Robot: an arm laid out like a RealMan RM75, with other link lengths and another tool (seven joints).
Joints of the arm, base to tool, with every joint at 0 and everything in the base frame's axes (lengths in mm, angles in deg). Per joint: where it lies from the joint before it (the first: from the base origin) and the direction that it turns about. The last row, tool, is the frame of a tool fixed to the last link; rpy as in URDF.
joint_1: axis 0 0 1 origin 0.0 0.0 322.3
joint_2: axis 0 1 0 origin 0.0 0.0 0.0
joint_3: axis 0 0 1 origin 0.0 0.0 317.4
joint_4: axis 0 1 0 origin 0.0 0.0 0.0
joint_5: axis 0 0 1 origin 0.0 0.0 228.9
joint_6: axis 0 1 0 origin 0.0 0.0 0.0
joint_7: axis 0 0 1 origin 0.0 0.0 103.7
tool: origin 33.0 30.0 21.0 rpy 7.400 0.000 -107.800
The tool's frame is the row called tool.
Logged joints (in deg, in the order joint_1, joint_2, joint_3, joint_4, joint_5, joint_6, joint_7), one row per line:
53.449, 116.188, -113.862, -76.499, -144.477, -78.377, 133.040
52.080, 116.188, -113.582, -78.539, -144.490, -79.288, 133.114
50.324, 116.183, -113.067, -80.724, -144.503, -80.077, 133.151
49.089, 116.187, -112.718, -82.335, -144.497, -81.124, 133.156
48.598, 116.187, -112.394, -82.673, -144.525, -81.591, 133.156
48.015, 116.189, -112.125, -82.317, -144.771, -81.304, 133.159
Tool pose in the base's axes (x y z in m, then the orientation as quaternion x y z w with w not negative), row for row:
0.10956, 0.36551, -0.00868, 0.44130, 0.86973, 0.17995, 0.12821
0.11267, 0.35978, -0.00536, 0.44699, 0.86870, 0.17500, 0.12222
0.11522, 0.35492, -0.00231, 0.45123, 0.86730, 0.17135, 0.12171
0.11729, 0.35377, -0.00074, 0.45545, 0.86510, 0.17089, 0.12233
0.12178, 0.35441, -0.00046, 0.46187, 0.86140, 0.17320, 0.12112
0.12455, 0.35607, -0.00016, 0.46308, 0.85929, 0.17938, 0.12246
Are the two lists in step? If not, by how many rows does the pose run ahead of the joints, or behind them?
The pose runs 1 row ahead of the joints: the pose in row i belongs to the joints in row i + 1.
